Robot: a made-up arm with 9 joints. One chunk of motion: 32 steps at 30 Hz.
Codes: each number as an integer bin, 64 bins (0 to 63) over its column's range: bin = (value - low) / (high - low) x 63, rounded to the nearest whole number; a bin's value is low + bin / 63 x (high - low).
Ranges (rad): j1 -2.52..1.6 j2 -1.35..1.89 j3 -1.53..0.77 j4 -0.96..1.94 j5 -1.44..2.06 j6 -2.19..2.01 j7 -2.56..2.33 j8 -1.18..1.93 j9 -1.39..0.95
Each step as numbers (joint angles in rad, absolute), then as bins.
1 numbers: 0.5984 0.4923 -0.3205 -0.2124 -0.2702 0.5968 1.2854 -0.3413 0.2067
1 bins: 48 36 33 16 21 42 50 17 43
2 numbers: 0.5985 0.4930 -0.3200 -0.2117 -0.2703 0.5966 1.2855 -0.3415 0.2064
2 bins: 48 36 33 16 21 42 50 17 43
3 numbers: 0.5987 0.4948 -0.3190 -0.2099 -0.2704 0.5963 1.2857 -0.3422 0.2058
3 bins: 48 36 33 16 21 42 50 17 43
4 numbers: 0.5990 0.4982 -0.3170 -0.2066 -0.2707 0.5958 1.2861 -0.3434 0.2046
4 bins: 48 36 33 16 21 42 50 17 43
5 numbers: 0.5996 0.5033 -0.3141 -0.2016 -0.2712 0.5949 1.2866 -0.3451 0.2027
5 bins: 48 36 33 16 21 42 50 17 43
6 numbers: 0.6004 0.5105 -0.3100 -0.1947 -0.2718 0.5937 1.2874 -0.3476 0.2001
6 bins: 48 36 33 17 21 42 50 17 43
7 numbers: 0.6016 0.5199 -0.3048 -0.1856 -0.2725 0.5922 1.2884 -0.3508 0.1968
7 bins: 48 36 34 17 21 42 50 17 43
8 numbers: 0.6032 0.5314 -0.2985 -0.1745 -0.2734 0.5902 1.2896 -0.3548 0.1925
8 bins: 48 37 34 17 21 42 50 17 43
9 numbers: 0.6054 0.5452 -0.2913 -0.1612 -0.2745 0.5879 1.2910 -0.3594 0.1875
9 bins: 48 37 34 17 21 42 50 17 42
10 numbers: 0.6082 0.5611 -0.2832 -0.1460 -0.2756 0.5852 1.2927 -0.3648 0.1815
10 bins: 48 37 34 18 21 42 50 17 42
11 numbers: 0.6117 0.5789 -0.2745 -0.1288 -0.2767 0.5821 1.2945 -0.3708 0.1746
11 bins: 48 38 34 18 21 42 50 16 42
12 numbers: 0.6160 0.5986 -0.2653 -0.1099 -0.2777 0.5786 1.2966 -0.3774 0.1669
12 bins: 48 38 35 18 21 42 50 16 42
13 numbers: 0.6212 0.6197 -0.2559 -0.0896 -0.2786 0.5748 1.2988 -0.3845 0.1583
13 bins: 48 38 35 19 21 41 50 16 42
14 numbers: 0.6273 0.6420 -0.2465 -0.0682 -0.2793 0.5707 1.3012 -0.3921 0.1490
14 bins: 48 39 35 19 21 41 50 16 41
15 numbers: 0.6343 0.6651 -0.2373 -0.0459 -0.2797 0.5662 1.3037 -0.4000 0.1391
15 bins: 48 39 35 20 21 41 50 16 41
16 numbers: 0.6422 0.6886 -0.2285 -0.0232 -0.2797 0.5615 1.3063 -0.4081 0.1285
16 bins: 48 40 36 20 21 41 50 16 41
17 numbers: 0.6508 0.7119 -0.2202 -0.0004 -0.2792 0.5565 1.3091 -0.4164 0.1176
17 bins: 48 40 36 21 21 41 50 15 41
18 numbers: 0.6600 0.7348 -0.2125 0.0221 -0.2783 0.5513 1.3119 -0.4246 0.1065
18 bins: 49 41 36 21 21 41 50 15 40
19 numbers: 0.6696 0.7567 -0.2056 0.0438 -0.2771 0.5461 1.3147 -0.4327 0.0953
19 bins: 49 41 36 22 21 41 50 15 40
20 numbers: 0.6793 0.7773 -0.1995 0.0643 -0.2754 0.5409 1.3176 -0.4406 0.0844
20 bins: 49 41 36 22 21 41 50 15 40
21 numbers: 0.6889 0.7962 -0.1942 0.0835 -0.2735 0.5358 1.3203 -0.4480 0.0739
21 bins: 49 42 37 23 21 41 50 15 39
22 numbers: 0.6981 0.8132 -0.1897 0.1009 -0.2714 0.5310 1.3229 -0.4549 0.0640
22 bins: 49 42 37 23 21 41 50 15 39
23 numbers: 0.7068 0.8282 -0.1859 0.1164 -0.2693 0.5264 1.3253 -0.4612 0.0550
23 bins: 49 42 37 23 21 41 50 15 39
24 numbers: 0.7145 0.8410 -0.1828 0.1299 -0.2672 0.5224 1.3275 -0.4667 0.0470
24 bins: 49 43 37 24 21 41 50 14 39
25 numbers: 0.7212 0.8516 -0.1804 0.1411 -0.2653 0.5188 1.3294 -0.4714 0.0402
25 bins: 50 43 37 24 21 41 50 14 39
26 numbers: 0.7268 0.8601 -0.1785 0.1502 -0.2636 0.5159 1.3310 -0.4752 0.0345
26 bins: 50 43 37 24 21 41 50 14 38
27 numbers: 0.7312 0.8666 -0.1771 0.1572 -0.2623 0.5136 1.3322 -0.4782 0.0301
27 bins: 50 43 37 24 21 41 50 14 38
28 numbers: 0.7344 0.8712 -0.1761 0.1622 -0.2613 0.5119 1.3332 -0.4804 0.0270
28 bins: 50 43 37 24 21 41 50 14 38
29 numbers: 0.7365 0.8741 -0.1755 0.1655 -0.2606 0.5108 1.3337 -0.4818 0.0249
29 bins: 50 43 37 24 21 41 50 14 38
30 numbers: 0.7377 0.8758 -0.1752 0.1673 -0.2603 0.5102 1.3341 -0.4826 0.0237
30 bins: 50 43 37 24 21 41 50 14 38
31 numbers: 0.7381 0.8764 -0.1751 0.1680 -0.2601 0.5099 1.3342 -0.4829 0.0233
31 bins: 50 43 37 25 21 40 50 14 38
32 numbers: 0.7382 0.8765 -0.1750 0.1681 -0.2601 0.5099 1.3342 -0.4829 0.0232
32 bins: 50 43 37 25 21 40 50 14 38
